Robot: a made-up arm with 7 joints. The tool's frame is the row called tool. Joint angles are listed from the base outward. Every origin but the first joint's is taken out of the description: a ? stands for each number. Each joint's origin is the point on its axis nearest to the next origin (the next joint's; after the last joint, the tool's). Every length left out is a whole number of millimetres.
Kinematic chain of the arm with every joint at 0, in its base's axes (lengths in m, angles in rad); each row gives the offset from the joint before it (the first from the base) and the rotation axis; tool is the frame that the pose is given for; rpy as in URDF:
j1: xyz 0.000 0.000 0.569 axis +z
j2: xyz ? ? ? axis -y
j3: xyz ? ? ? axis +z
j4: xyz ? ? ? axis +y
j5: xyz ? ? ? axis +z
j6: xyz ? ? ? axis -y
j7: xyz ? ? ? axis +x
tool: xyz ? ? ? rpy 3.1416 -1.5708 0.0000
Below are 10 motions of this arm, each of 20 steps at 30 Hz.
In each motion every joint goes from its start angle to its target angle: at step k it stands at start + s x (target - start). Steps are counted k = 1, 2, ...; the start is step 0. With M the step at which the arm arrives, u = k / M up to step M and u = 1 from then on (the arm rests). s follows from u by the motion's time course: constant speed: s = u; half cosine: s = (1 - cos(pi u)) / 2; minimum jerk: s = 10 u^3 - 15 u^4 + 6 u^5.
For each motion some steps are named. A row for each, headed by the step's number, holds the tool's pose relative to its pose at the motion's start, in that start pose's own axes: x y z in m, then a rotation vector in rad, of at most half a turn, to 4 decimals.
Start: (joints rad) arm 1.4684 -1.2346 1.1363 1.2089 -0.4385 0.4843 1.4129
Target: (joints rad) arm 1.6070 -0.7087 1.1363 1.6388 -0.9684 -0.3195 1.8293
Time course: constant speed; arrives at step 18
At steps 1, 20:
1: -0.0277 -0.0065 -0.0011 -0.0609 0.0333 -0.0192
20: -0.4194 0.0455 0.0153 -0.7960 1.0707 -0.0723

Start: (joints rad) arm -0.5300 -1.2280 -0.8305 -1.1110 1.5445 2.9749 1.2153
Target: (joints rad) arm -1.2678 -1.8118 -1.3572 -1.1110 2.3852 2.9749 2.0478
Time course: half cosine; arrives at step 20
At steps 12, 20:
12: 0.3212 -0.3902 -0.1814 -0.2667 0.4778 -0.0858
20: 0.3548 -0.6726 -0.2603 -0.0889 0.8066 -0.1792

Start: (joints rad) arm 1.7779 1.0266 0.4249 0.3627 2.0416 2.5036 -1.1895
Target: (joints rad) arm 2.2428 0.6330 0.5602 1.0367 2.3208 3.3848 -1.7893
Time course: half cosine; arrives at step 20
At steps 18, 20:
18: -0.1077 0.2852 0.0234 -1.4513 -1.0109 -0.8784
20: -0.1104 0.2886 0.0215 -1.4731 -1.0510 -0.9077

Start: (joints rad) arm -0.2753 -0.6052 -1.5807 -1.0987 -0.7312 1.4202 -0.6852
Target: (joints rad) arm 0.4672 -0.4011 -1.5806 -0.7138 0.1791 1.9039 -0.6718
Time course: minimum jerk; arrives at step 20
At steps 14, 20:
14: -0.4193 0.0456 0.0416 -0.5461 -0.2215 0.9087
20: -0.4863 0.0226 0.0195 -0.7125 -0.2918 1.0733

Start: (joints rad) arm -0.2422 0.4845 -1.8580 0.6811 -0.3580 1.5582 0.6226
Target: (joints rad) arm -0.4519 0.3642 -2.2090 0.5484 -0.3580 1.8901 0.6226
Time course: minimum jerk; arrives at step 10
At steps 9, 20:
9: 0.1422 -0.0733 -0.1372 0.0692 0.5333 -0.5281
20: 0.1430 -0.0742 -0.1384 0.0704 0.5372 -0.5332

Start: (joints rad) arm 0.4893 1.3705 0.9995 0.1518 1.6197 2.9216 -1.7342
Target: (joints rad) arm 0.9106 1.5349 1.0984 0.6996 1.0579 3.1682 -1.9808
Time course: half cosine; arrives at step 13
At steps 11, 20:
11: 0.1674 0.1639 0.0306 -0.3062 0.2927 -0.3637
20: 0.1756 0.1758 0.0311 -0.3239 0.3130 -0.3816

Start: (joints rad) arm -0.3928 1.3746 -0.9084 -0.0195 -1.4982 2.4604 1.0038
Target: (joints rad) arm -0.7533 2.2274 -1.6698 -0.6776 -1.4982 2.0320 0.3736
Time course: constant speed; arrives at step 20
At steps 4, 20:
4: 0.1448 0.0913 -0.0456 -0.1633 -0.0361 -0.4557
20: 0.6358 0.1282 -0.2918 -0.8824 -0.3389 -2.0668

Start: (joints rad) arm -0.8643 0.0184 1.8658 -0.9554 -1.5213 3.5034 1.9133
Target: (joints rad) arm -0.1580 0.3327 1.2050 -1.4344 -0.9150 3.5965 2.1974
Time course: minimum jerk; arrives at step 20
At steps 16, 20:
16: 0.1366 -0.1064 0.0166 0.5475 0.3377 -0.5508
20: 0.1475 -0.1150 0.0143 0.5848 0.3393 -0.5944

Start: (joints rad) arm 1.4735 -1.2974 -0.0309 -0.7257 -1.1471 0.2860 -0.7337
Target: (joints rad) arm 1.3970 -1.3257 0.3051 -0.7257 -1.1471 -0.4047 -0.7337
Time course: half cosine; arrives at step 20
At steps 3, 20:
3: -0.0056 0.0001 0.0150 0.0409 -0.0324 0.0070
20: -0.1360 -0.0594 0.2483 0.7756 -0.5659 0.0855

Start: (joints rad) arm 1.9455 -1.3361 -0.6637 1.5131 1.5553 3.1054 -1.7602
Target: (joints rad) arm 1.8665 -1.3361 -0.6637 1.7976 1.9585 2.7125 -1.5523
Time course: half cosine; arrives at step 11
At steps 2, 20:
2: -0.0100 -0.0018 0.0027 0.0359 -0.0321 -0.0079
20: -0.1345 -0.0106 0.0195 0.3504 -0.4973 -0.0106

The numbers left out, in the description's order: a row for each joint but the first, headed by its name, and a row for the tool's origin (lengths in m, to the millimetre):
j2: 0.000 -0.102 0.000
j3: 0.000 0.000 0.551
j4: 0.024 0.063 0.000
j5: -0.022 0.000 0.456
j6: 0.000 -0.120 0.000
j7: 0.017 0.000 0.124
tool: 0.000 0.000 0.000

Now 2 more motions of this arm.
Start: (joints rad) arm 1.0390 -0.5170 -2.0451 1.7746 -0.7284 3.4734 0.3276
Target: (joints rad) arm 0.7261 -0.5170 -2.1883 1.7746 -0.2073 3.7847 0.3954
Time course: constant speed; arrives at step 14
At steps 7, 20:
7: 0.0140 0.0177 -0.1178 -0.1837 0.0441 -0.1966
20: 0.0415 0.0150 -0.2220 -0.2889 0.0976 -0.4565

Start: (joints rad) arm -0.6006 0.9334 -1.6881 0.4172 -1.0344 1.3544 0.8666
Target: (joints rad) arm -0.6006 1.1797 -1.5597 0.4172 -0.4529 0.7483 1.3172
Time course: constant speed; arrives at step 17
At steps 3, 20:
3: -0.0105 0.0621 0.0281 -0.0906 -0.1028 0.2187
20: -0.1403 0.3374 0.1163 -0.5057 -0.6091 1.1954

